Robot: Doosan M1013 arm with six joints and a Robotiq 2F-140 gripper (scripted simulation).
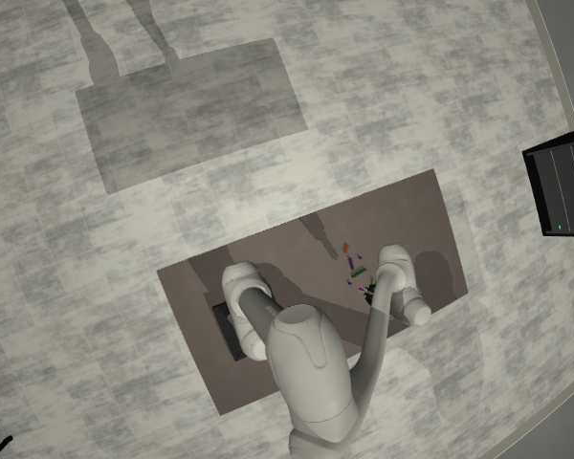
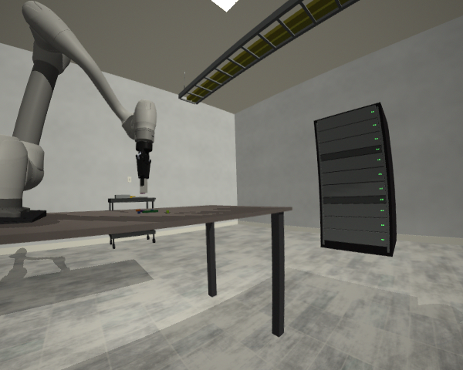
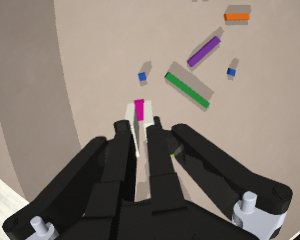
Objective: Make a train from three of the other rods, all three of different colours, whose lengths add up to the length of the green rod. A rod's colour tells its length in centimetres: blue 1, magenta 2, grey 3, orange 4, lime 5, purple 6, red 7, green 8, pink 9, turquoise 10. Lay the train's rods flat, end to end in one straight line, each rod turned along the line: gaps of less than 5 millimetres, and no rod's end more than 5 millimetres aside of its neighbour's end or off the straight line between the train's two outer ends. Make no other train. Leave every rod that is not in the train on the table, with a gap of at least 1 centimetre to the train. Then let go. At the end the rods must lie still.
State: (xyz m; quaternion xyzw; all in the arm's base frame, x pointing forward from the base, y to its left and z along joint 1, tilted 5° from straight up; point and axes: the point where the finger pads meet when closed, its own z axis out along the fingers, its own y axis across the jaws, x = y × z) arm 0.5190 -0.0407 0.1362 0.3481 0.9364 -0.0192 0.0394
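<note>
My gripper is now 120 mm above the green rod, 50 mm to the right of it and 50 mm short of it. The rest, counted from my hand: magenta rod (30 mm below); lime rod (120 mm below, 100 mm ahead, 40 mm to the right); purple rod (120 mm below, 110 mm to the left, 30 mm ahead).
</note>
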